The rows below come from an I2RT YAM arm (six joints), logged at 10 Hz.
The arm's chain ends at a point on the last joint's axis. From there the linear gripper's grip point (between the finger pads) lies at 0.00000 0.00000 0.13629 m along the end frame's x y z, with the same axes.
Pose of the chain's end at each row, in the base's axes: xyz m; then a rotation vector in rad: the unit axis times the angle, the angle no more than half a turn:
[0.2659, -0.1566, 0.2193, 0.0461, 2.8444, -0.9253]
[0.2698, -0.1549, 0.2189, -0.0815, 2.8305, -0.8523]
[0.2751, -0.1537, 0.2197, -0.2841, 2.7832, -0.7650]
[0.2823, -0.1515, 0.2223, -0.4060, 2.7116, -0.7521]
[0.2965, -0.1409, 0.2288, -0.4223, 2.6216, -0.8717]
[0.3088, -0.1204, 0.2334, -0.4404, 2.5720, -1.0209]
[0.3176, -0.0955, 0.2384, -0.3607, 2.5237, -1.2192]
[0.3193, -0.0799, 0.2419, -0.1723, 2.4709, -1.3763]
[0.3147, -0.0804, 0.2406, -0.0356, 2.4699, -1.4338]
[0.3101, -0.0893, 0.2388, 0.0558, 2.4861, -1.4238]
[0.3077, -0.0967, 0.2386, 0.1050, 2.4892, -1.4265]
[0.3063, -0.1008, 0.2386, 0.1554, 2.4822, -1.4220]
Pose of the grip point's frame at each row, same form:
[0.2840, -0.2366, 0.1105, 0.0461, 2.8444, -0.9253]
[0.2959, -0.2288, 0.1074, -0.0815, 2.8305, -0.8523]
[0.3133, -0.2185, 0.1060, -0.2841, 2.7832, -0.7650]
[0.3306, -0.2130, 0.1107, -0.4060, 2.7116, -0.7521]
[0.3524, -0.2113, 0.1264, -0.4223, 2.6216, -0.8717]
[0.3656, -0.2018, 0.1400, -0.4404, 2.5720, -1.0209]
[0.3700, -0.1925, 0.1583, -0.3607, 2.5237, -1.2192]
[0.3632, -0.1901, 0.1748, -0.1723, 2.4709, -1.3763]
[0.3496, -0.1959, 0.1771, -0.0356, 2.4699, -1.4338]
[0.3397, -0.2053, 0.1737, 0.0558, 2.4861, -1.4238]
[0.3344, -0.2133, 0.1733, 0.1050, 2.4892, -1.4265]
[0.3314, -0.2178, 0.1734, 0.1554, 2.4822, -1.4220]

